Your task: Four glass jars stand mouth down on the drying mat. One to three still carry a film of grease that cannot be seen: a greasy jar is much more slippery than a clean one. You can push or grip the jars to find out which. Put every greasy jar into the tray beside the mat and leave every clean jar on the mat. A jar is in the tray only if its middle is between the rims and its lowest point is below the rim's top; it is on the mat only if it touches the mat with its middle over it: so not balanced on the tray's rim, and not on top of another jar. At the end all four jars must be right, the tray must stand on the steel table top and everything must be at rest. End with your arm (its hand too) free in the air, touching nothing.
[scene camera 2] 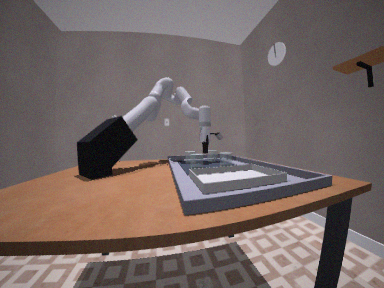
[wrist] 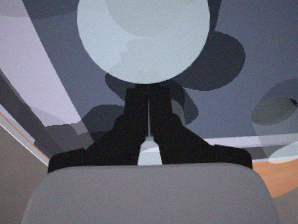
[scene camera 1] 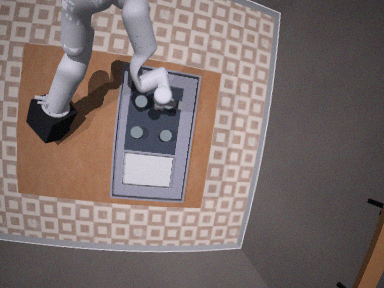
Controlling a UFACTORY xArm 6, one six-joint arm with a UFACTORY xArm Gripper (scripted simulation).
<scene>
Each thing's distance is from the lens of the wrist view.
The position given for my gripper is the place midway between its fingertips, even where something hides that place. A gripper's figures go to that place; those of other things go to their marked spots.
my gripper (wrist: pixel 148 85): 13 cm
glass jar (wrist: pixel 149 154): 19 cm
dark drying mat (wrist: pixel 240 66): 22 cm
</scene>
